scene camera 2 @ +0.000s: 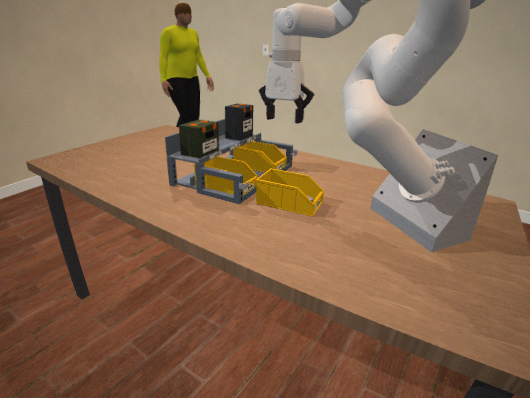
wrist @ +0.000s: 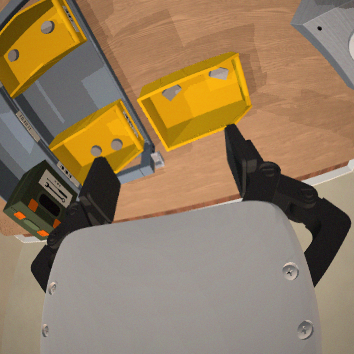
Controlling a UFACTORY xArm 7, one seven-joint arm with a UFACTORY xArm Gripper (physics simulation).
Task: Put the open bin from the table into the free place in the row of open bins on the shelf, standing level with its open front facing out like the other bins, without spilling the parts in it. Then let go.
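Pixels of known places: gripper, fingertip midpoint: (scene camera 2: 284, 120) (wrist: 165, 155); arm's base, link origin: (scene camera 2: 421, 180).
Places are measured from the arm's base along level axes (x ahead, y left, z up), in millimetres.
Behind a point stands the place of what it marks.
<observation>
The loose yellow open bin (scene camera 2: 285, 192) {x 301, y 189, z -69 mm} (wrist: 200, 102) {x 311, y 166, z -120 mm} stands upright on the table in front of the shelf, with two grey parts inside. The grey-blue shelf (scene camera 2: 218, 175) {x 483, y 267, z -48 mm} (wrist: 112, 75) {x 454, y 83, z -104 mm} holds two yellow bins in its lower row: one bin (scene camera 2: 227, 176) (wrist: 102, 142) at the near end and another bin (scene camera 2: 260, 154) {x 540, y 22, z -53 mm} (wrist: 40, 42) {x 572, y -25, z -114 mm} at the far end. A free place lies between them. Each of these bins holds two round grey parts in the wrist view. My gripper (scene camera 2: 285, 115) {x 375, y 113, z 104 mm} (wrist: 165, 155) {x 375, y 113, z 104 mm} is open and empty, high above the table, pointing down, beyond the loose bin in the scene view.
A dark green box (scene camera 2: 199, 139) {x 574, y 259, z 39 mm} (wrist: 40, 200) {x 587, y 194, z 49 mm} and a black box (scene camera 2: 239, 121) {x 636, y 30, z 50 mm} stand on the shelf's upper level. The robot's grey base block (scene camera 2: 460, 200) {x -110, y 60, z 0 mm} (wrist: 322, 40) {x 78, y 26, z -77 mm} is at the right of the table (scene camera 2: 300, 250) {x 153, y 320, z -123 mm}. A person (scene camera 2: 182, 60) in a yellow-green top stands behind the table.
</observation>
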